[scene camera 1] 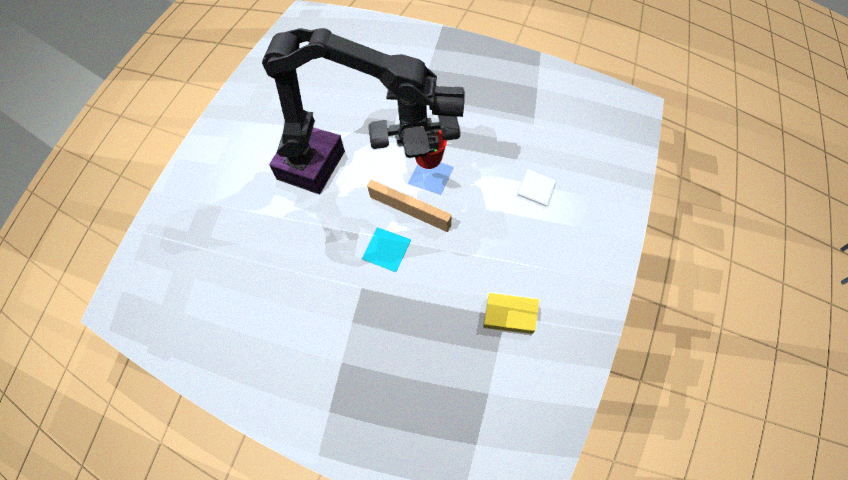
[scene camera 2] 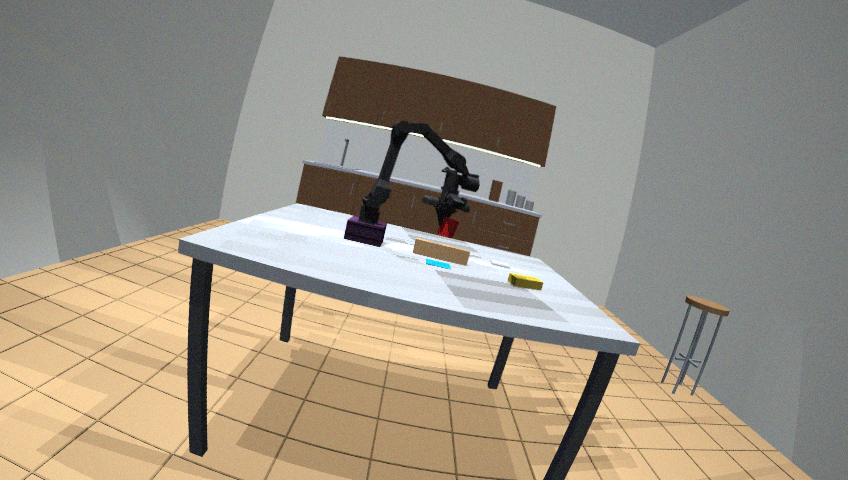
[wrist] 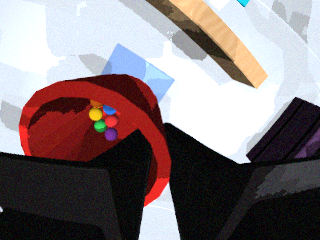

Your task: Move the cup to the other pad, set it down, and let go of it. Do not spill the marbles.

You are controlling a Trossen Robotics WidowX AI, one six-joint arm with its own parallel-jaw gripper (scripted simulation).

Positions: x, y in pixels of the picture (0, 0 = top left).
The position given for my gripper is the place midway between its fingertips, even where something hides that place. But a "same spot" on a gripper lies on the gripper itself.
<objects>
my gripper: scene camera 1 415, 151; scene camera 2; wrist
same spot on my gripper: [wrist: 207, 188] = [scene camera 2: 444, 212]
same spot on light blue pad: [wrist: 122, 60] = [scene camera 1: 437, 187]
</objects>
